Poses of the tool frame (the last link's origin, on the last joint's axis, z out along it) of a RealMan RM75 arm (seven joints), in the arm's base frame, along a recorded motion.
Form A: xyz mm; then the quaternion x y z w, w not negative.
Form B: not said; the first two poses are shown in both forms.
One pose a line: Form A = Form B
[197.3 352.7 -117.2 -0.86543 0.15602 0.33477 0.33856] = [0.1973 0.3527 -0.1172 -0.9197 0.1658 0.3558 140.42]
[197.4 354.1 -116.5 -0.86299 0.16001 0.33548 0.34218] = [0.1974 0.3541 -0.1165 -0.9184 0.1703 0.3570 139.98]
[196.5 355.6 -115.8 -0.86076 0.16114 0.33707 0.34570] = [0.1965 0.3556 -0.1158 -0.9173 0.1717 0.3592 139.55]
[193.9 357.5 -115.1 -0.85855 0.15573 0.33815 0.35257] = [0.1939 0.3575 -0.1151 -0.9175 0.1664 0.3614 138.71]
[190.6 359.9 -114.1 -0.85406 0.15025 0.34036 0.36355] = [0.1906 0.3599 -0.1141 -0.9168 0.1613 0.3654 137.36]
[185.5 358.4 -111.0 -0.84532 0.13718 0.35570 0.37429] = [0.1855 0.3584 -0.1110 -0.9116 0.1479 0.3836 136.04]
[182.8 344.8 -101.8 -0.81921 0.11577 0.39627 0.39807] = [0.1828 0.3448 -0.1018 -0.8930 0.1262 0.4320 133.08]
